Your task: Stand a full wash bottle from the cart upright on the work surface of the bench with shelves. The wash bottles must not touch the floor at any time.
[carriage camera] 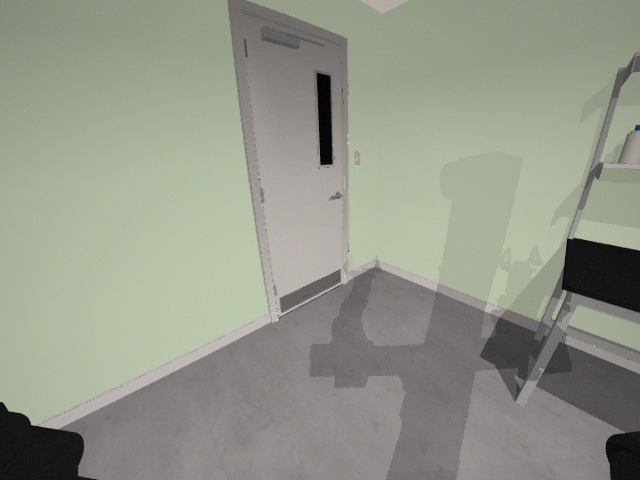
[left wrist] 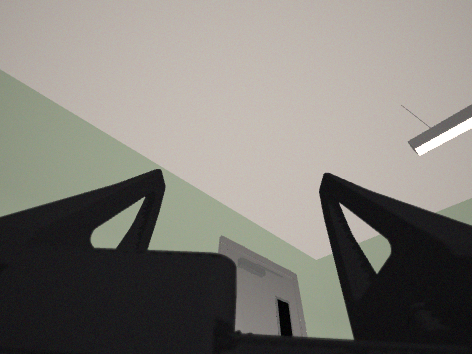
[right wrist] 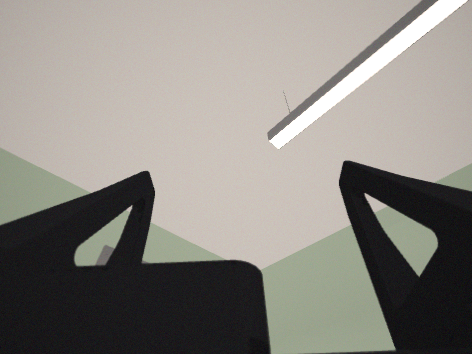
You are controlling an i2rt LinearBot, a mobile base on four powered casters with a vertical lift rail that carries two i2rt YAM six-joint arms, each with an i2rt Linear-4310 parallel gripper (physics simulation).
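Places are measured from the left arm's base along level axes (x back, y up, z left), in millimetres.
Pixels of known places: left gripper, fingertip midpoint: [left wrist: 241,179]; right gripper, fingertip midpoint: [right wrist: 245,176].
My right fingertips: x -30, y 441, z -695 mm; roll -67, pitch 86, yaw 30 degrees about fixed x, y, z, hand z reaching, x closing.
Behind a point stands the place of what it marks.
The bench with shelves [carriage camera: 539,356] {y -497, x -653, z -1345 mm} shows in part at the right edge of the carriage camera view, with a black work surface [carriage camera: 602,271] {y -88, x -733, z -1585 mm} and grey legs. A white bottle with a blue cap [carriage camera: 630,148] {y 440, x -970, z -1817 mm} stands on its shelf [carriage camera: 620,165] {y 373, x -992, z -1816 mm}, cut off by the picture edge. The cart and its wash bottles do not show in these views. My left gripper [left wrist: 241,179] {y 440, x -28, z -3 mm} is open and empty, pointing up toward the ceiling. My right gripper [right wrist: 245,176] {y 441, x -30, z -695 mm} is open and empty, also pointing up. Both are far from the bench.
A closed grey door [carriage camera: 294,180] {y 241, x -1576, z -105 mm} stands in the left wall [carriage camera: 129,180] {y 358, x -948, z 616 mm}; its top also shows in the left wrist view [left wrist: 257,295] {y 939, x -1600, z -130 mm}. The walls meet in a corner right of the door. Shadows lie on the grey floor [carriage camera: 206,413] {y -850, x -614, z 346 mm}. A ceiling lamp [left wrist: 445,135] {y 1228, x -453, z -913 mm} [right wrist: 350,80] {y 1228, x -275, z -1075 mm} hangs overhead.
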